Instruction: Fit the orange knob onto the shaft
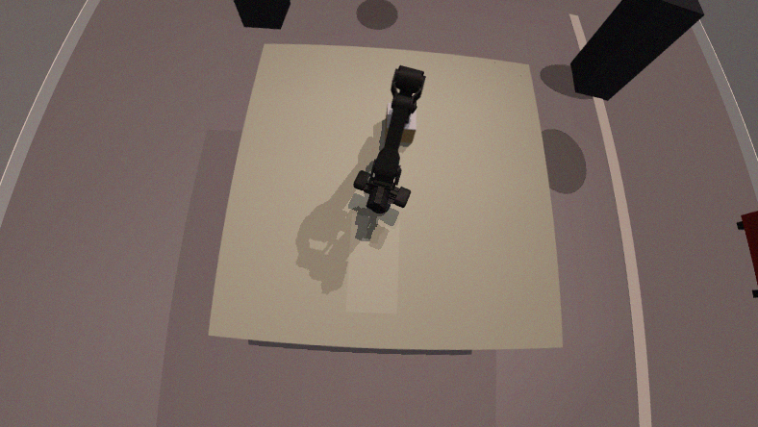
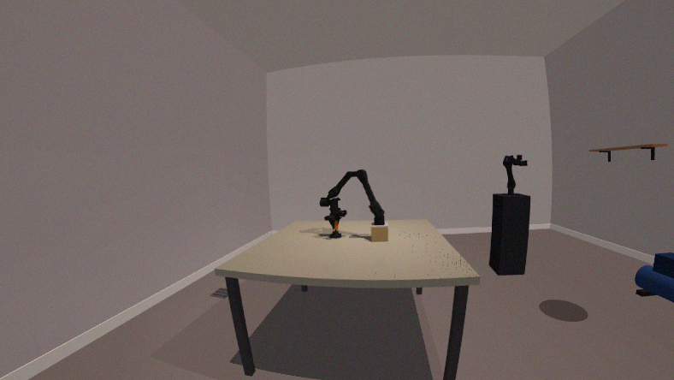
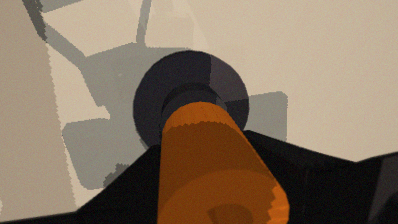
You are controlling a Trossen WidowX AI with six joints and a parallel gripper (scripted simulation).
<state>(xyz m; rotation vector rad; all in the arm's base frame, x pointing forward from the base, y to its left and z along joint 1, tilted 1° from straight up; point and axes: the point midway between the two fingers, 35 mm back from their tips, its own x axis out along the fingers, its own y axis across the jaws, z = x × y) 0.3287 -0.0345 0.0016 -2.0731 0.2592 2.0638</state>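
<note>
Now: the orange knob 20 mm above my gripper tip. From my gripper tip the other things lie so: round pedestal (40 mm below).
</note>
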